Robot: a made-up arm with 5 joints.
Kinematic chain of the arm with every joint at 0, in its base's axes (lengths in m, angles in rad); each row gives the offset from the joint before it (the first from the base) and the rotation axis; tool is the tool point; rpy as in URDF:
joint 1: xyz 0.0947 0 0.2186 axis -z
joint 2: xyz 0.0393 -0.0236 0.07 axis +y
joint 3: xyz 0.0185 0 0.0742 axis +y
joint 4: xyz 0.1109 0 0.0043 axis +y
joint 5: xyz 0.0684 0.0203 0 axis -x
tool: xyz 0 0 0 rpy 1.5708 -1.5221 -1.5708
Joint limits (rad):
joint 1: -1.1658..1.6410
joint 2: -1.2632..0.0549
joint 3: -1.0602..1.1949
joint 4: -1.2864..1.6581
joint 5: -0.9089..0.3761
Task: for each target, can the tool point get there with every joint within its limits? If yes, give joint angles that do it. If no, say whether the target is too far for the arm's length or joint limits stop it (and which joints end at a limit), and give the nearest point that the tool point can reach.
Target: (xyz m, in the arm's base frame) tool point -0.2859 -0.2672 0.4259
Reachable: no: too far | nearest point -0.0470 -0.0995 0.4103 | short by 0.292 m
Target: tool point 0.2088 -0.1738 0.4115
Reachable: yes | joints 0.9738 -0.0895 -0.4889 0.8281 -0.5740
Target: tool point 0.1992 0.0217 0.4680
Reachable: yes | joints -0.2357 -1.0786 0.2285 0.1916 -0.4811
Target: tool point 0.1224 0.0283 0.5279
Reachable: yes | joints -0.8788 -0.6962 -0.8363 0.4756 0.1849
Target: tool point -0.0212 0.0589 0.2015
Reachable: no: joint limits stop it (at a limit: joint 1, joint 2, joint 3) | nearest point 0.1145 0.0378 0.2222 | short by 0.139 m
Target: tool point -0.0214 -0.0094 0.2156
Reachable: no: joint limits stop it (at a limit: joint 1, joint 2, joint 3) | nearest point 0.0886 -0.0396 0.2269 | short by 0.115 m
